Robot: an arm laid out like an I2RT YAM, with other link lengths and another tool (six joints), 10 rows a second.
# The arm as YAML. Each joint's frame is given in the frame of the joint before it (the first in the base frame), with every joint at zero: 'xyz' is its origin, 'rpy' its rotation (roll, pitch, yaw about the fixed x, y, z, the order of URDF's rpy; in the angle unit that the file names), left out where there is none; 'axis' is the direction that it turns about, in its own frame. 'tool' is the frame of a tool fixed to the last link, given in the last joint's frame.
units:
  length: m
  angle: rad
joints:
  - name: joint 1
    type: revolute
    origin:
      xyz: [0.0, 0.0, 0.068]
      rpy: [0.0, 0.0, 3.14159]
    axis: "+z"
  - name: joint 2
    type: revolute
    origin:
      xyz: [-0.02, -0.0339, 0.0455]
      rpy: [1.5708, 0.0, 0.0]
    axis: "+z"
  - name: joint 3
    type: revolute
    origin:
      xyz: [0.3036, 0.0, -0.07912]
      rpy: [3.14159, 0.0, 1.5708]
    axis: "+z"
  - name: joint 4
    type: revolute
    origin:
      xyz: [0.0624, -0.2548, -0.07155]
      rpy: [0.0, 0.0, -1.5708]
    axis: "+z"
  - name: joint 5
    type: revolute
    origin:
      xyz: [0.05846, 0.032, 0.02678]
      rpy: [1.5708, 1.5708, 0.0]
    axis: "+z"
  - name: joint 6
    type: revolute
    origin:
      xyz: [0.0, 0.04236, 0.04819]
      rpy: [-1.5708, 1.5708, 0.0]
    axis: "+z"
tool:
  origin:
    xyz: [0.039, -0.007, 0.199]
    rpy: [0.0, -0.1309, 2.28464]
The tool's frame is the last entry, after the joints.
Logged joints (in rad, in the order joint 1, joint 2, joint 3, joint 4, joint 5, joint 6), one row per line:
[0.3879, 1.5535, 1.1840, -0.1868, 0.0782, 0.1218]
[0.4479, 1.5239, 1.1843, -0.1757, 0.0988, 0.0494]
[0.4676, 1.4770, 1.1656, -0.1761, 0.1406, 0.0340]
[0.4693, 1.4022, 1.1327, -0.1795, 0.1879, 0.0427]
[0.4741, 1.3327, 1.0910, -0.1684, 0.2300, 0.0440]
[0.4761, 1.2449, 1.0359, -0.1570, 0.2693, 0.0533]
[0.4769, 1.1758, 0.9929, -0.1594, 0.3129, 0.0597]
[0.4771, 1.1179, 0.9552, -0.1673, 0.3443, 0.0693]
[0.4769, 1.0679, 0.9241, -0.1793, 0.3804, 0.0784]
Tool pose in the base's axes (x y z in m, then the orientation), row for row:
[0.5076, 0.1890, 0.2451, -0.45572, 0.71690, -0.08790, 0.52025]
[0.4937, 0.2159, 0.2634, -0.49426, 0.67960, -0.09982, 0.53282]
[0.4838, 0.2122, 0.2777, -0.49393, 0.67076, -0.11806, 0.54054]
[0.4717, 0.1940, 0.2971, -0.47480, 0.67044, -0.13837, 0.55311]
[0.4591, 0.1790, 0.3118, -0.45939, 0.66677, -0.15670, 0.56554]
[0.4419, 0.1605, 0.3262, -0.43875, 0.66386, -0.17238, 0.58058]
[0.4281, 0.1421, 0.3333, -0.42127, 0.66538, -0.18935, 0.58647]
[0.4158, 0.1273, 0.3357, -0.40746, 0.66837, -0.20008, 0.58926]
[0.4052, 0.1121, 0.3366, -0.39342, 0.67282, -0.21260, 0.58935]
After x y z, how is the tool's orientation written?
As a quaternion, x y z w.
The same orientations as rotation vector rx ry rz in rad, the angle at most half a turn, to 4 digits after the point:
[-1.0925, 1.7186, -0.2107]
[-1.1785, 1.6204, -0.2380]
[-1.1738, 1.5941, -0.2806]
[-1.1224, 1.5849, -0.3271]
[-1.0803, 1.5680, -0.3685]
[-1.0253, 1.5514, -0.4028]
[-0.9821, 1.5511, -0.4414]
[-0.9488, 1.5563, -0.4659]
[-0.9161, 1.5666, -0.4950]

